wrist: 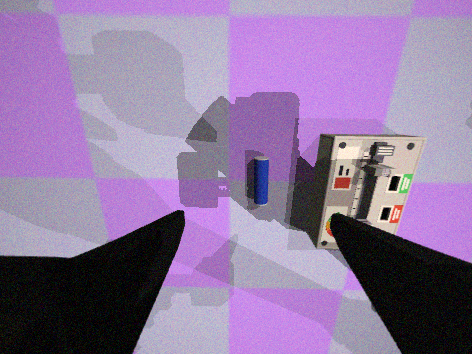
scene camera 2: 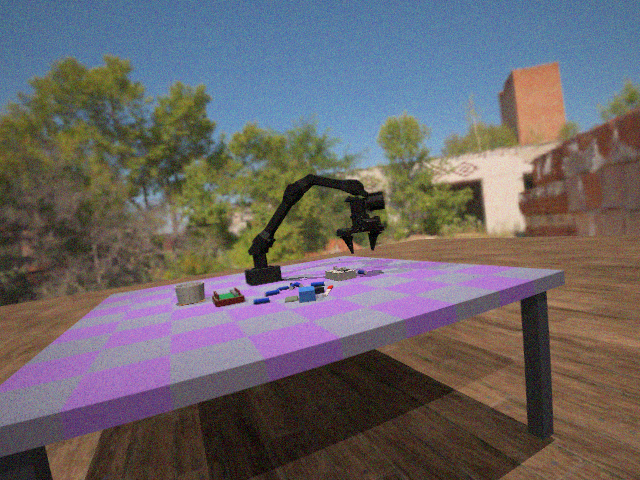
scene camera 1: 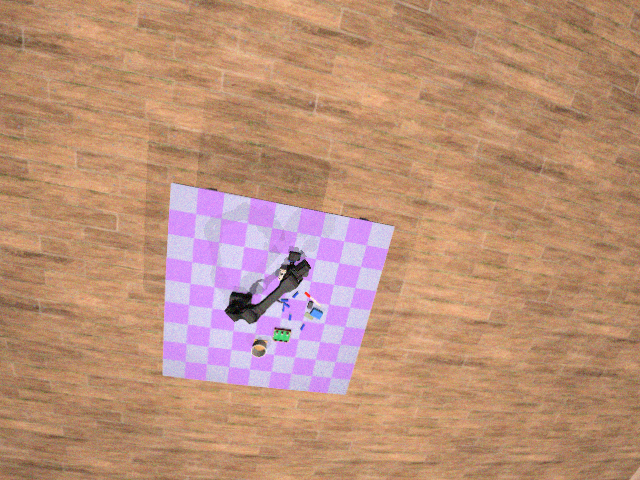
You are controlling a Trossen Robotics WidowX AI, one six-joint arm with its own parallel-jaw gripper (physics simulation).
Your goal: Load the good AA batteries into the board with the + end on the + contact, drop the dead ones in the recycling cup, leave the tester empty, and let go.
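Where they show: gripper, fingertip midpoint: (wrist: 257, 218) (scene camera 2: 362, 252) (scene camera 1: 292, 263); arm's base at its link origin: (scene camera 2: 261, 267) (scene camera 1: 237, 306).
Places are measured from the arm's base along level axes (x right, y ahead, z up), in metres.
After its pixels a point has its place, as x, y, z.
My gripper (wrist: 257, 218) @(-0.321, 0.302, 0.026) (scene camera 2: 362, 251) @(-0.321, 0.302, 0.026) is open and empty, fingers pointing down, high above the table. A blue battery (wrist: 261, 181) @(-0.310, 0.300, -0.044) (scene camera 2: 360, 271) @(-0.304, 0.295, -0.048) lies on the table ahead of the fingertips, between their lines in the wrist view. The grey tester (wrist: 332, 200) @(-0.247, 0.284, -0.029) (scene camera 2: 340, 274) @(-0.186, 0.338, -0.036) stands to its right in the wrist view; its slot shows no battery. The green board (scene camera 1: 281, 334) @(0.192, 0.284, -0.027) (scene camera 2: 229, 297) @(0.214, 0.323, -0.039) shows no blue battery that I can make out. The recycling cup (scene camera 1: 258, 348) @(0.336, 0.142, -0.056) (scene camera 2: 190, 293) @(0.315, 0.196, -0.023) stands beside it; its contents are unclear. Several blue batteries (scene camera 1: 302, 327) @(0.142, 0.415, -0.046) (scene camera 2: 261, 300) @(0.143, 0.423, -0.049) lie loose between the board and the tester.
A blue block (scene camera 1: 316, 313) @(0.019, 0.490, -0.029) (scene camera 2: 307, 294) @(0.039, 0.524, -0.038), a red-tipped item (scene camera 1: 307, 294) @(-0.095, 0.418, -0.054) (scene camera 2: 329, 287) @(-0.087, 0.425, -0.054) and small dark and olive items lie near the loose batteries. The arm's base (scene camera 2: 263, 275) @(0.018, 0.073, -0.024) stands on the checkered table (scene camera 1: 180, 330) @(0.247, -0.362, -0.058) (scene camera 2: 206, 338) @(0.335, 0.635, -0.058).
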